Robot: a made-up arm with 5 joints.
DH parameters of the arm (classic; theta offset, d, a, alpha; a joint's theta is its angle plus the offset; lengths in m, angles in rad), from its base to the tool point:
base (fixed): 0 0.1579 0 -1.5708
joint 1: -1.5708 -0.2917 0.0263 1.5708
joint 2: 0.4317 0 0.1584 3.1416
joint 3: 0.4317 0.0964 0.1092 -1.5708
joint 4: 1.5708 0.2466 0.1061 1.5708
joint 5: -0.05 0 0.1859 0
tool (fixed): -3.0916 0.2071 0 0
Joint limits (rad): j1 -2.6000..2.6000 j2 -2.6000..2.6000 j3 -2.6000..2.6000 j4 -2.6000..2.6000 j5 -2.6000..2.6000
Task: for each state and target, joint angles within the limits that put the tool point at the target. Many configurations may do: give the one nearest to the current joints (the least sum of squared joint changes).
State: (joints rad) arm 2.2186 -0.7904 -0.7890 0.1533 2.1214
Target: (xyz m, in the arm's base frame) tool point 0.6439 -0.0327 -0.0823
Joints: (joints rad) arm 1.8360 -0.0611 -1.3450 -0.3146 1.6403
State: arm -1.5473 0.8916 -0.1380 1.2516 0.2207
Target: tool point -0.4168 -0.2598 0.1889
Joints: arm -1.0070 0.9607 -0.4320 1.1914 0.5239
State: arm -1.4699 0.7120 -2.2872 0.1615 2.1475
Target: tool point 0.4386 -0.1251 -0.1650
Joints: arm -0.9130 1.4576 -2.5999 0.1767 1.9382
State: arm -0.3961 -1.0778 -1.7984 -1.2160 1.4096
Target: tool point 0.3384 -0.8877 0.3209
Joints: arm 0.1679 -1.5453 -1.3983 -1.6067 1.7372
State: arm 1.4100 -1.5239 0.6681 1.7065 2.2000
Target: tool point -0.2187 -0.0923 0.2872
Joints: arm 1.6389 -2.0762 0.7003 1.4359 1.9882
